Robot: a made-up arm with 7 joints. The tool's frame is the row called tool. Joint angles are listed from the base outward. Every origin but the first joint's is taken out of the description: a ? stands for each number. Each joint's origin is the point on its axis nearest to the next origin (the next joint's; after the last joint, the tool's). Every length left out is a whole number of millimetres.
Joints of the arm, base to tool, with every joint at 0 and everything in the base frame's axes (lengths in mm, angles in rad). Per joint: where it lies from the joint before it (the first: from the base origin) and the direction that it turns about. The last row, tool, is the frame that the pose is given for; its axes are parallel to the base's.
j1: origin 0 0 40 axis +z
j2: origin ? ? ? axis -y
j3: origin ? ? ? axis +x
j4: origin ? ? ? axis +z
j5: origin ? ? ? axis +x
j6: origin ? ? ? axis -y
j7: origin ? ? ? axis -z
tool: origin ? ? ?
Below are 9 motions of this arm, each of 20 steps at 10 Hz.
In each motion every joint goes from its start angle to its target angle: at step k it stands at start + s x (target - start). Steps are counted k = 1, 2, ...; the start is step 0. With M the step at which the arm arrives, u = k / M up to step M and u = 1 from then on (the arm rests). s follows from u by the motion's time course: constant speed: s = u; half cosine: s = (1 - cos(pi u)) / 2; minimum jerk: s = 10 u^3 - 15 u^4 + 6 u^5.
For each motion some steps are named. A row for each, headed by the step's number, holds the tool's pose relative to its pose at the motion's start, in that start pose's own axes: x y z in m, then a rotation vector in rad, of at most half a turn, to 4 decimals.
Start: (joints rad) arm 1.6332 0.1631 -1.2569 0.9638 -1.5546 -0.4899 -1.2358
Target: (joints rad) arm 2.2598 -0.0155 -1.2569 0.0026 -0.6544 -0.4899 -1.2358
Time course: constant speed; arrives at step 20
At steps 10, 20:
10: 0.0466 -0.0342 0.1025 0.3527 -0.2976 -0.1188
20: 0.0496 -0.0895 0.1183 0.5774 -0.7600 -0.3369

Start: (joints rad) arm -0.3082 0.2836 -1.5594 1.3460 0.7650 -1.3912 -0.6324
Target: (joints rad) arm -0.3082 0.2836 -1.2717 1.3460 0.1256 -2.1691 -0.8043
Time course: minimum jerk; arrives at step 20
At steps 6, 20:
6: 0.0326 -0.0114 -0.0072 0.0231 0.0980 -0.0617
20: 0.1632 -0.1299 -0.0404 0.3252 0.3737 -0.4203

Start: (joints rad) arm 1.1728 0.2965 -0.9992 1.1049 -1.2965 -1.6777 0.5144
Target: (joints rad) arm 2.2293 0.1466 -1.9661 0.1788 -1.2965 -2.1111 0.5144
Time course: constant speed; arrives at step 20
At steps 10, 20:
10: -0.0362 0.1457 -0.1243 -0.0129 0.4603 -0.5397
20: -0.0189 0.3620 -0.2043 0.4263 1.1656 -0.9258

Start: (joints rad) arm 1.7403 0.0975 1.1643 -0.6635 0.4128 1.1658 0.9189
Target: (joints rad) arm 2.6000 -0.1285 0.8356 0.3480 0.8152 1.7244 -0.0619
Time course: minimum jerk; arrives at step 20
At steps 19, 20:
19: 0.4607 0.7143 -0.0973 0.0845 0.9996 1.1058
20: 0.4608 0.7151 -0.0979 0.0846 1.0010 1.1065

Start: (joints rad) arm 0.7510 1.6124 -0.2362 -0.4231 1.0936 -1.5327 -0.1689
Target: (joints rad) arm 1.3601 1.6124 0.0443 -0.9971 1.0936 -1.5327 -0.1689
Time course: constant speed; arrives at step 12
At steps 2, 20:
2: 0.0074 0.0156 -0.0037 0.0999 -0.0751 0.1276
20: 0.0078 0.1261 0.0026 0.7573 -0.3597 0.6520

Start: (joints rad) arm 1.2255 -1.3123 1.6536 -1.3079 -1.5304 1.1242 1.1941
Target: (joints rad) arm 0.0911 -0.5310 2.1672 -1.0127 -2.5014 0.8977 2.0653
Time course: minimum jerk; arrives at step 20
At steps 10, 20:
10: 0.0478 -0.1529 -0.0990 0.6392 0.3515 -0.1223
20: -0.1195 -0.1706 -0.2513 1.2391 0.6108 -0.6787

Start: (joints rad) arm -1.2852 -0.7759 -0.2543 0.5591 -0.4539 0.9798 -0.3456
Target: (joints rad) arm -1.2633 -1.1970 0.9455 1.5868 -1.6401 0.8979 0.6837
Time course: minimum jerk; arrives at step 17
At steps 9, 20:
9: -0.2334 -0.0496 -0.0424 0.0724 -0.5700 -0.4603
20: -0.3140 0.1355 -0.1473 -0.1812 -1.0405 -1.0465

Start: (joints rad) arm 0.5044 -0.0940 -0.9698 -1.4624 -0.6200 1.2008 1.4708
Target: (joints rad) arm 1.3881 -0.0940 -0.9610 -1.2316 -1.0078 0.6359 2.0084
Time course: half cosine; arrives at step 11
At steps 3, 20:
3: 0.0203 -0.0803 -0.0519 0.0070 0.0976 -0.1101
20: -0.0711 -0.4134 -0.3645 0.0441 0.4639 -0.5941

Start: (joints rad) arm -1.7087 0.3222 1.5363 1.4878 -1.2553 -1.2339 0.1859
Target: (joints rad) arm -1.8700 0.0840 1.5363 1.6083 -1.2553 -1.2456 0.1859
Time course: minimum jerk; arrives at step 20
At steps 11, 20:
11: 0.0130 0.0366 0.0266 -0.0401 0.0762 -0.0852
20: 0.0269 0.0629 0.0444 -0.0638 0.1278 -0.1457

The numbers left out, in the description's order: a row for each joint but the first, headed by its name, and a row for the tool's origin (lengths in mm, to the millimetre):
j2: -100 260 0
j3: -180 0 -50
j4: 0 -100 -120
j5: -240 50 0
j6: 0 -10 110
j7: -180 0 170
tool: 220 -50 0

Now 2 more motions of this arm.
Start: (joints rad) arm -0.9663 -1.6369 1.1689 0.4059 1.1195 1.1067 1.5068
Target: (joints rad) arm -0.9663 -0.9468 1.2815 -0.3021 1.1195 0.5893 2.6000
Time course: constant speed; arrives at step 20
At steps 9, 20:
9: 0.0541 -0.0296 0.0016 -0.1685 0.0644 -0.4545
20: 0.0469 -0.0009 0.0226 -0.4361 0.0123 -1.0229

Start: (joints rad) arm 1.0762 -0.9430 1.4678 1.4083 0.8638 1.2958 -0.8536
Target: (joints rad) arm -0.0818 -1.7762 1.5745 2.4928 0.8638 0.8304 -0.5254
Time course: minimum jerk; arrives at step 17
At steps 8, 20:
8: -0.2121 -0.1649 -0.2663 0.1905 -0.2585 0.2303
20: -0.1278 -0.4224 -0.6026 0.2820 -0.4073 0.6841

